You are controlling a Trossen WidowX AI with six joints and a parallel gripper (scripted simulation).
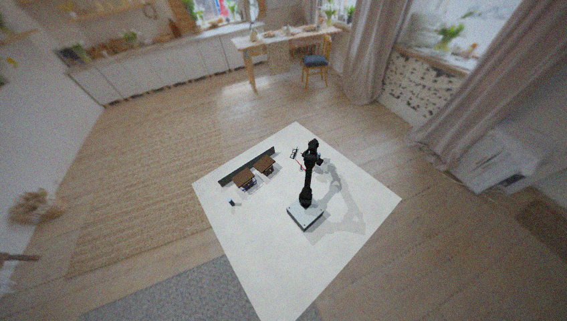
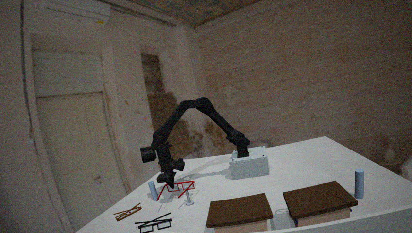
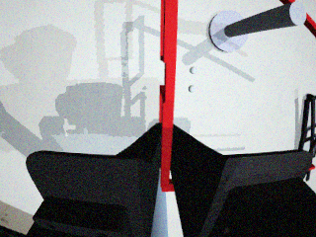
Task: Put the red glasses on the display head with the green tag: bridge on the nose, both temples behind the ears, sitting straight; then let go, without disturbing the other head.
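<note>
Now: the thin grey post 5 cm ahead of my gripper tip, 9 cm to the left of it and 3 cm below it.
</note>
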